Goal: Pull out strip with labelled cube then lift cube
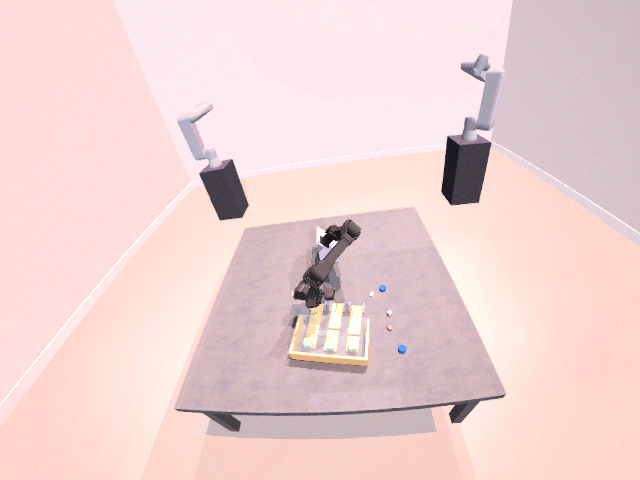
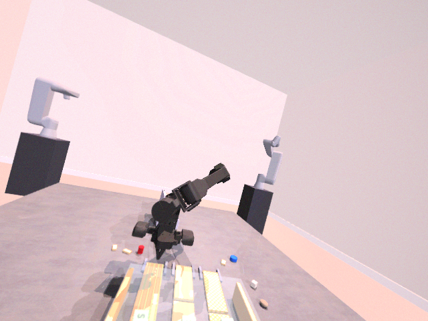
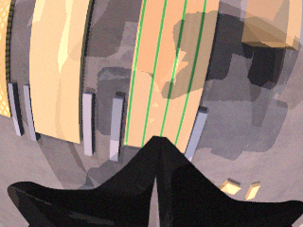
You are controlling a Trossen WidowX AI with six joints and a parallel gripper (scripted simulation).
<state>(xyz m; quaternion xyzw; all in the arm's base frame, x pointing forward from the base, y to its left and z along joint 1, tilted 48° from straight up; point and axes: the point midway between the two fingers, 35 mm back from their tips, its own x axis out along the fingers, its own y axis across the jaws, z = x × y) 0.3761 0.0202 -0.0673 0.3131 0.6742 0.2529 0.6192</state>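
The red piece is 100 mm behind my gripper tip, 50 mm to the right of it and 30 mm below it.
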